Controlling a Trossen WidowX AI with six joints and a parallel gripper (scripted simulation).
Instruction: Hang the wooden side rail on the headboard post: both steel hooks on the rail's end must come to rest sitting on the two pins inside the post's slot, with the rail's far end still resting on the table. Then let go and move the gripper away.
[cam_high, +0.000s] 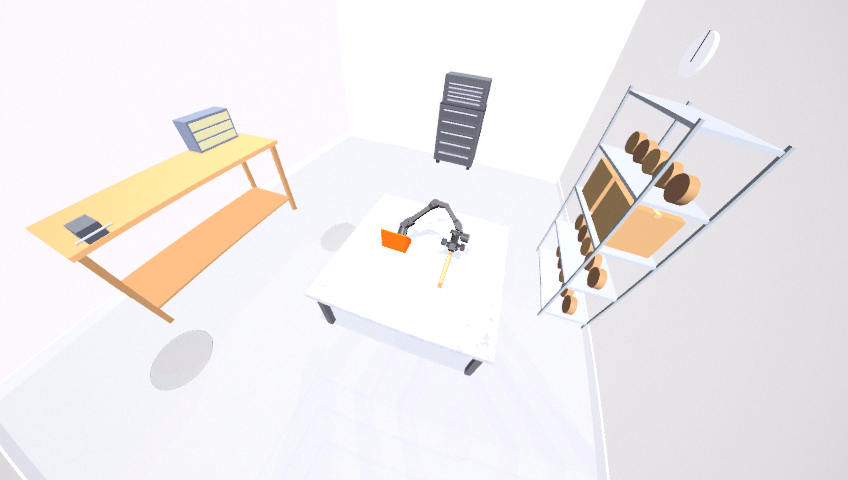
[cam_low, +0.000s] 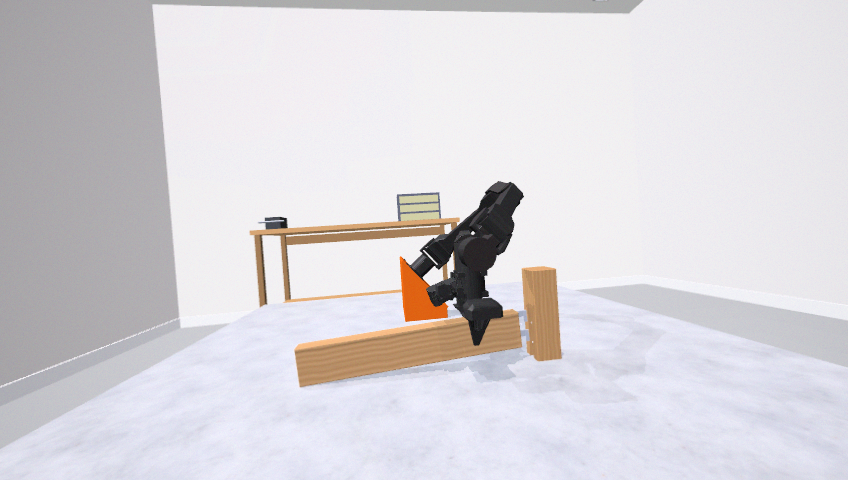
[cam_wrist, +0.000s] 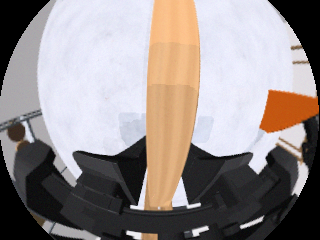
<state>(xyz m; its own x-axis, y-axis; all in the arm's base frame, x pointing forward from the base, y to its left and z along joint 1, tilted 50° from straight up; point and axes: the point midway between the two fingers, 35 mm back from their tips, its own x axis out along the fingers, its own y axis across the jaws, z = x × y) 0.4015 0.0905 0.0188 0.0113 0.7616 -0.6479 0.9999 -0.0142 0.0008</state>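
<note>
Now: the headboard post 14 cm to the left of my gripper tip and 4 cm above it.
</note>
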